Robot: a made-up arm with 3 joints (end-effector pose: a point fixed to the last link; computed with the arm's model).
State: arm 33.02 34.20 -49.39
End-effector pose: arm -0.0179 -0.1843 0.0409 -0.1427 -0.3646 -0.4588 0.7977
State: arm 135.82 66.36 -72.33
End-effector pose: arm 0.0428 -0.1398 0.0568 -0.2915 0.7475 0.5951 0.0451
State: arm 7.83 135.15 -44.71
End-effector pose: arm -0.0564 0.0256 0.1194 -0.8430 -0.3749 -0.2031 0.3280
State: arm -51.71 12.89 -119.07
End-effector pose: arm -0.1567 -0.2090 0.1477 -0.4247 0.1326 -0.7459 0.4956
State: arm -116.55 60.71 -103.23
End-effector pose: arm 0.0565 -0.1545 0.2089 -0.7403 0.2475 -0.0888 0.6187
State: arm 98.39 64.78 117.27
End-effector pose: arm 0.0866 -0.1045 0.0036 -0.7280 -0.0338 0.2601 0.6334
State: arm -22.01 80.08 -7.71
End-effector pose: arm -0.0473 -0.0985 0.1261 -0.6399 0.1034 0.0720 0.7581
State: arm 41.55 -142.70 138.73
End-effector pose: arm -0.0172 0.0281 -0.0746 -0.2060 0.8690 -0.3982 0.2091
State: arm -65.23 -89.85 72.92
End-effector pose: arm -0.1885 -0.0214 0.1337 0.7052 -0.0466 0.0483 0.7058
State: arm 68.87 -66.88 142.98
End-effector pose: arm 0.1322 -0.0551 -0.0851 0.3032 0.5808 -0.7516 0.0770
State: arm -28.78 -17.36 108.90
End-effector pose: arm -0.1836 -0.0981 0.0417 0.2849 0.0239 0.7573 0.5872
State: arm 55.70 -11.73 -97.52
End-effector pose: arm 0.0882 -0.2005 -0.0577 0.4090 -0.2384 -0.6299 0.6157
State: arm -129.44 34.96 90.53
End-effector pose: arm -0.0144 -0.1118 0.2710 0.5224 0.6982 0.4805 0.0937
